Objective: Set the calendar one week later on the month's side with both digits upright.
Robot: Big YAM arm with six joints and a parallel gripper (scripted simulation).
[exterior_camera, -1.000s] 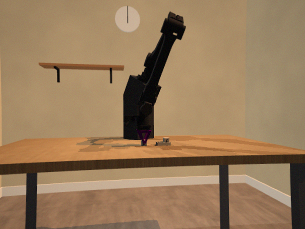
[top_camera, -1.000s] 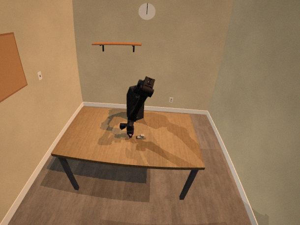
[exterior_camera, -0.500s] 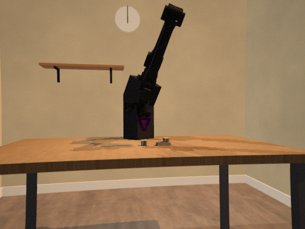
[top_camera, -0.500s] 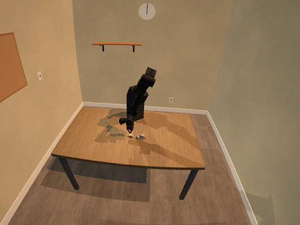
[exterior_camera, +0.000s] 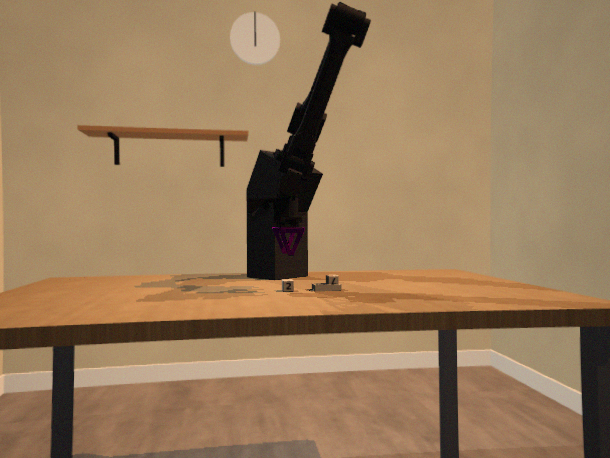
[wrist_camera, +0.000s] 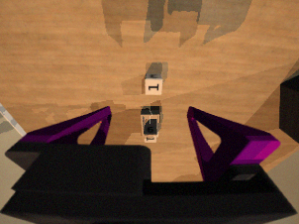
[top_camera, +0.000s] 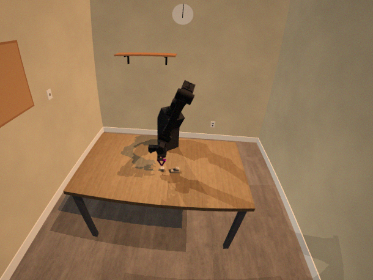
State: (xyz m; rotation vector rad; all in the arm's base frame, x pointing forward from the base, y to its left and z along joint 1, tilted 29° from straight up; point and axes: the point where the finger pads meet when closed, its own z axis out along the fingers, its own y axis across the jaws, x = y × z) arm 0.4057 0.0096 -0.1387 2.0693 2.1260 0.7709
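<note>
Right now the tray is 11 cm to the left of my hand, 10 cm below it and 1 cm behind it.
</note>
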